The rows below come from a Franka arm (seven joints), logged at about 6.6 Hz.
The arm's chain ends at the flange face. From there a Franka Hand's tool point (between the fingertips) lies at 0.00 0.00 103.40 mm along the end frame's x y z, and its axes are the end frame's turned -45 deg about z.
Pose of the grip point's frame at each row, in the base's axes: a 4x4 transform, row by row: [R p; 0 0 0 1], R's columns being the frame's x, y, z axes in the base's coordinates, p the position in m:
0.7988 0.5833 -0.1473 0.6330; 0.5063 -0.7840 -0.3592 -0.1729; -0.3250 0.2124 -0.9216 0.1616; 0 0 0 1
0.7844 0.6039 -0.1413 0.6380; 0.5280 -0.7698 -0.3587 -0.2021; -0.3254 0.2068 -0.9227 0.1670; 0 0 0 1
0.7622 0.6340 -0.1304 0.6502; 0.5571 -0.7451 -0.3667 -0.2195; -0.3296 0.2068 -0.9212 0.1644; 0 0 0 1
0.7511 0.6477 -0.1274 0.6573; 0.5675 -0.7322 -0.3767 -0.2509; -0.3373 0.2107 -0.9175 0.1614; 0 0 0 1
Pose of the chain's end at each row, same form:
0.9773 -0.1524 -0.1473 0.6482; -0.1964 -0.9124 -0.3592 -0.1358; -0.0796 0.3800 -0.9216 0.2569; 0 0 0 1
0.9817 -0.1276 -0.1413 0.6526; -0.1710 -0.9177 -0.3587 -0.1650; -0.0839 0.3763 -0.9227 0.2624; 0 0 0 1
0.9873 -0.0907 -0.1304 0.6637; -0.1329 -0.9208 -0.3667 -0.1816; -0.0868 0.3793 -0.9212 0.2597; 0 0 0 1
0.9891 -0.0731 -0.1274 0.6705; -0.1165 -0.9190 -0.3767 -0.2119; -0.0895 0.3875 -0.9175 0.2563; 0 0 0 1

